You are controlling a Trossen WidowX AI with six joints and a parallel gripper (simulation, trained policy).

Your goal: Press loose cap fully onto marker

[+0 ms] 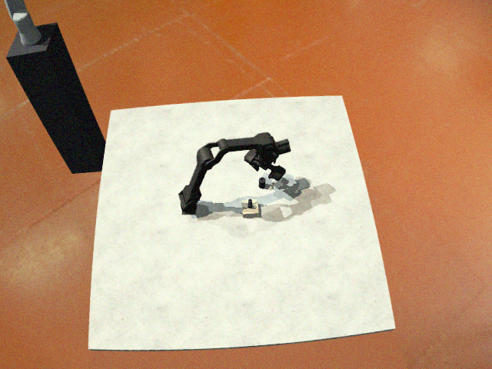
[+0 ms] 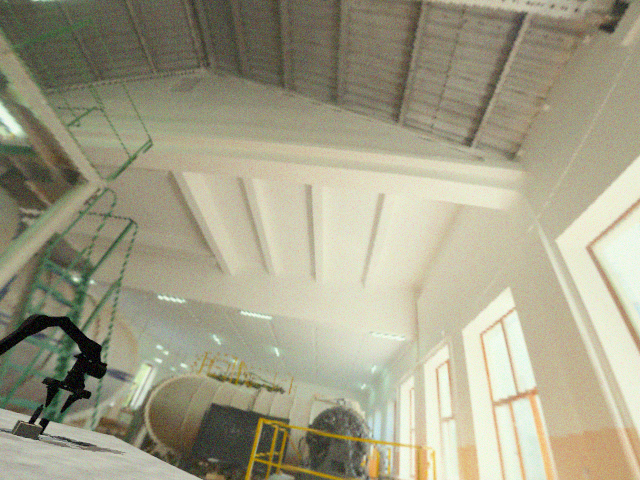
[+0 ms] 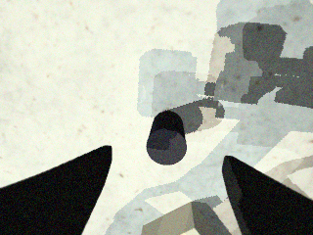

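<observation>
Now: gripper tip 60 mm above the dark cap, 10 mm to the left of it and 10 mm past it. The rest, counted from my gripper tip: holder block (130 mm to the right, 70 mm below, 70 mm behind).
</observation>
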